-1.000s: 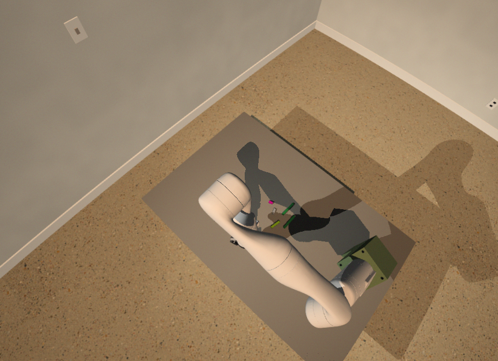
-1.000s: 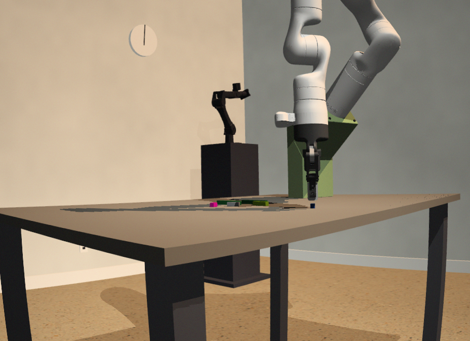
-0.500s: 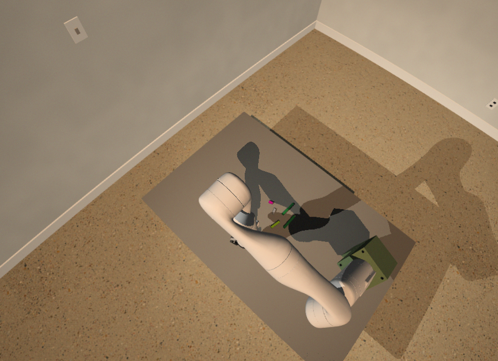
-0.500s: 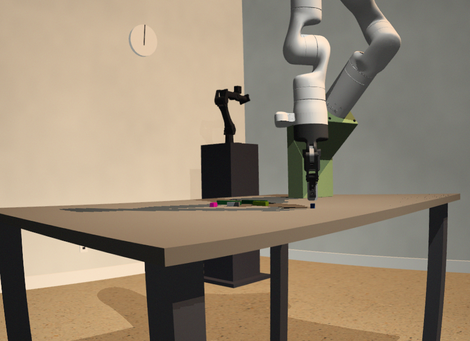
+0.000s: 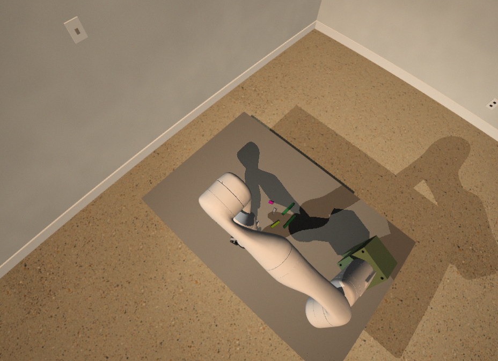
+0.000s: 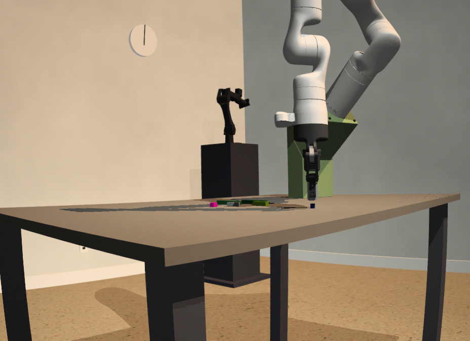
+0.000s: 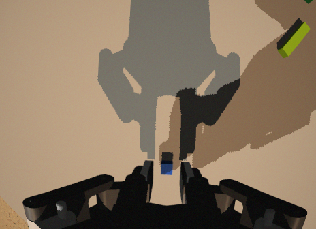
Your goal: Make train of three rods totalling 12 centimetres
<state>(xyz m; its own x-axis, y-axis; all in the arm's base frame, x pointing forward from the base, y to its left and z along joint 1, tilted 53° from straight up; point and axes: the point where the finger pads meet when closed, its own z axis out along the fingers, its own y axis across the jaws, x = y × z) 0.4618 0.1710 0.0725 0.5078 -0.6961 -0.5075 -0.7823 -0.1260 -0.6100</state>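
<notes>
Right now the blue rod is 30 mm below my hand. Also, from my hand: magenta rod (50 mm ahead, 250 mm to the right, 30 mm below); then lime rod (40 mm behind, 180 mm to the right, 30 mm below); then grey rod (10 mm ahead, 220 mm to the right, 30 mm below).
</notes>
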